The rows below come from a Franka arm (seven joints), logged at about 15 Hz.
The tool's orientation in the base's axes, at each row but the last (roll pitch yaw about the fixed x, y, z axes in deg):
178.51, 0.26, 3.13
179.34, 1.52, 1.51
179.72, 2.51, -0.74
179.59, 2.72, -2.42
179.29, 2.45, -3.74
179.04, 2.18, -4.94
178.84, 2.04, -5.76
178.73, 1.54, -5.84
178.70, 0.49, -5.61
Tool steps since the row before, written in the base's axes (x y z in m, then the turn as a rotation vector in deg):
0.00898, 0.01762, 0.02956, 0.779, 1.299, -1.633
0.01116, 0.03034, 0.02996, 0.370, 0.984, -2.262
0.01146, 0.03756, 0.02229, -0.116, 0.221, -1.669
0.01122, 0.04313, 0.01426, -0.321, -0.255, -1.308
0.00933, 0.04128, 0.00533, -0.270, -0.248, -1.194
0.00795, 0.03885, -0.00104, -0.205, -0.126, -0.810
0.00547, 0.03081, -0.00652, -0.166, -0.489, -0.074
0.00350, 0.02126, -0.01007, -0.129, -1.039, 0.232
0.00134, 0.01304, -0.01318, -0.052, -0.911, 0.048
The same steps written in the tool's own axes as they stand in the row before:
0.00979, -0.01633, -0.03004, 0.856, -1.296, 1.596
0.01116, -0.02968, -0.03061, 0.456, -1.000, 2.239
0.00999, -0.03759, -0.02293, -0.046, -0.228, 1.672
0.00870, -0.04346, -0.01500, -0.248, 0.259, 1.323
0.00638, -0.04173, -0.00613, -0.202, 0.250, 1.207
0.00461, -0.03940, 0.00021, -0.162, 0.129, 0.819
0.00258, -0.03133, 0.00580, -0.113, 0.502, 0.088
0.00159, -0.02172, 0.00955, -0.029, 1.052, -0.208
0.00017, -0.01340, 0.01288, 0.037, 0.913, -0.028

